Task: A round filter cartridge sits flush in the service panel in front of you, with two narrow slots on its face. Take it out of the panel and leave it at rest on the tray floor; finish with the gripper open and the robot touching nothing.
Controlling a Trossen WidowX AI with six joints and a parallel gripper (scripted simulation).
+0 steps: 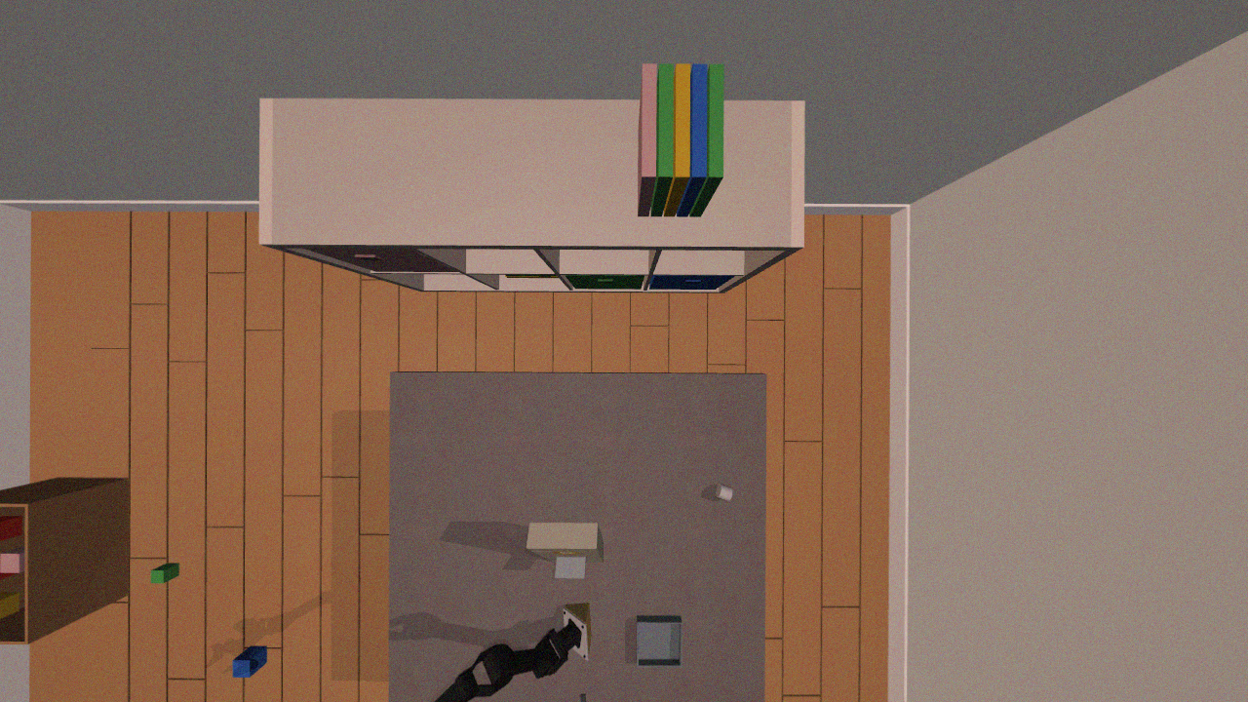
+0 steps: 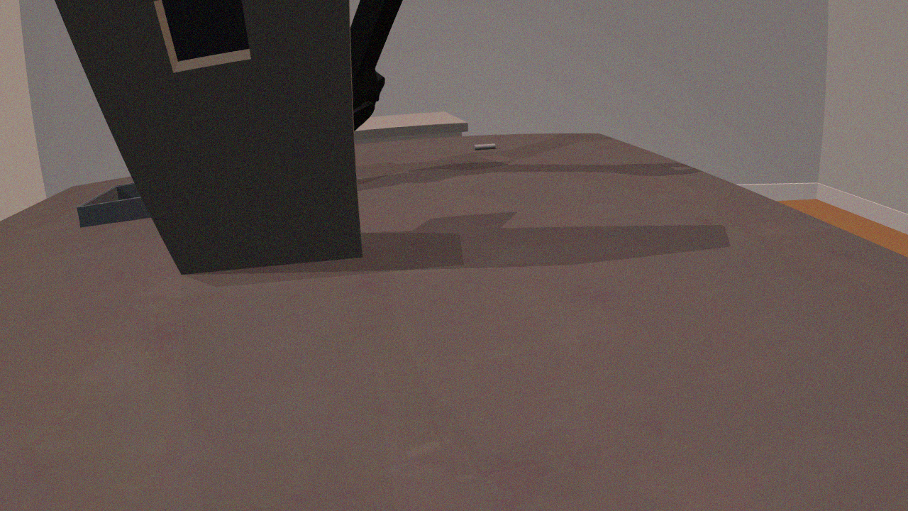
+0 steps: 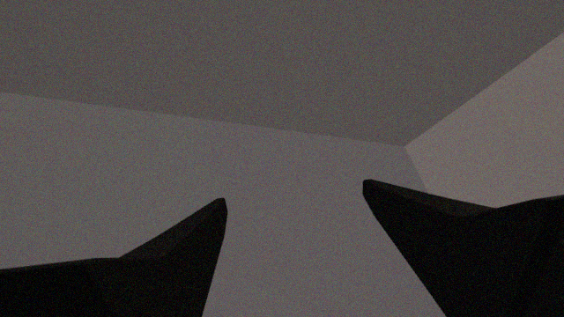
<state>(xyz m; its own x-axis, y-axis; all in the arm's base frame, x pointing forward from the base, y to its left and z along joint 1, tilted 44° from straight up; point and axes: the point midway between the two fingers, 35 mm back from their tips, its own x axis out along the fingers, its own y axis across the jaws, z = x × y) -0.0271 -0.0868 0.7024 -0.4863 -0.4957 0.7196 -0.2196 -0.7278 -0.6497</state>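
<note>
My gripper tip is now 53 cm short of the round filter cartridge, 42 cm above it and 37 cm to the left of it. From my gripper tip the other things lie so: beige service panel 49 cm below, 49 cm ahead, 38 cm to the right; small grey ledge 51 cm below, 43 cm ahead, 38 cm to the right; small grey piece 64 cm below, 14 cm behind, 13 cm to the right.
</note>
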